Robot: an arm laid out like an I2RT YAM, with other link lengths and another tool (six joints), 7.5 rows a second.
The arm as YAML. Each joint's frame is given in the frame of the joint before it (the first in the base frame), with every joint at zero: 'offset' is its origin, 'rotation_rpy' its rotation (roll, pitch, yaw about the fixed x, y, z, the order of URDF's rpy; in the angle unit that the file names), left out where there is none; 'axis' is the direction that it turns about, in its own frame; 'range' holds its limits. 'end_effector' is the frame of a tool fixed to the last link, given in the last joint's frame.
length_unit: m
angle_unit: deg
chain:
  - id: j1
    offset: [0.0, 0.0, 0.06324]
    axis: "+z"
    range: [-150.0, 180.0]
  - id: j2
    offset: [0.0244, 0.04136, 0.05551]
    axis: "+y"
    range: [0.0, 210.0]
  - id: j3
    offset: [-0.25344, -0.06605, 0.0]
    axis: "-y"
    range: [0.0, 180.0]
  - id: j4
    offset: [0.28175, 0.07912, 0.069]
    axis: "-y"
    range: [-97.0, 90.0]
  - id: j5
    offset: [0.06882, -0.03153, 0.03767]
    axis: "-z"
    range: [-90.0, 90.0]
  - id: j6
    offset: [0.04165, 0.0, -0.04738]
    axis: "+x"
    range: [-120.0, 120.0]
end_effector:
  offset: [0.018, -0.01, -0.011]
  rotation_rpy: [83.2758, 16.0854, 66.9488]
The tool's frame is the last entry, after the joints.
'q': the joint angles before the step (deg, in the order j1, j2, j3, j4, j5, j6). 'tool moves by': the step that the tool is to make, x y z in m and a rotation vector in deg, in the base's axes. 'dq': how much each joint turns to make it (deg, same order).
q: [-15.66, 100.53, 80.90, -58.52, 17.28, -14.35]
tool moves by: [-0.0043, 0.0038, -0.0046, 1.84, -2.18, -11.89]
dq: [0.06, 0.51, -0.06, -1.61, -0.09, 12.76]
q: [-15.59, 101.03, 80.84, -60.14, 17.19, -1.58]
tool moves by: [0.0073, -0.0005, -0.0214, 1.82, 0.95, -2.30]
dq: [-0.01, 3.41, -0.07, 1.33, -1.14, 2.60]
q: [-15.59, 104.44, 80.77, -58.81, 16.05, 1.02]
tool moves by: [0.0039, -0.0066, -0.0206, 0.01, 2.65, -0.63]
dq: [-0.71, 3.43, 0.00, 0.93, 0.71, -0.16]
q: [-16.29, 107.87, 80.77, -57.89, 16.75, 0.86]
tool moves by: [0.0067, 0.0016, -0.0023, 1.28, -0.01, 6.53]
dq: [0.42, 0.50, 0.30, 1.55, -1.83, -6.20]
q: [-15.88, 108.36, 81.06, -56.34, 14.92, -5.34]
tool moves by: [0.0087, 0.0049, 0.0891, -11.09, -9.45, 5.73]
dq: [2.17, -7.19, 7.67, -1.06, 7.26, -5.66]
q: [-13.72, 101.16, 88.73, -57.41, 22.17, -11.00]
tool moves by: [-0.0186, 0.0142, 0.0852, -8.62, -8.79, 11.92]
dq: [1.85, -10.17, 3.24, 2.10, 0.99, -12.91]
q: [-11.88, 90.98, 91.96, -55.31, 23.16, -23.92]
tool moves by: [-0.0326, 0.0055, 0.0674, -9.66, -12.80, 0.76]
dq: [0.54, -9.73, 0.00, 7.13, 4.78, -5.48]
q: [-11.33, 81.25, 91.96, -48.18, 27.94, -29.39]
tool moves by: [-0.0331, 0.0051, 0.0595, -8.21, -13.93, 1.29]
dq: [-0.01, -8.04, 0.01, 10.12, 1.38, -6.01]
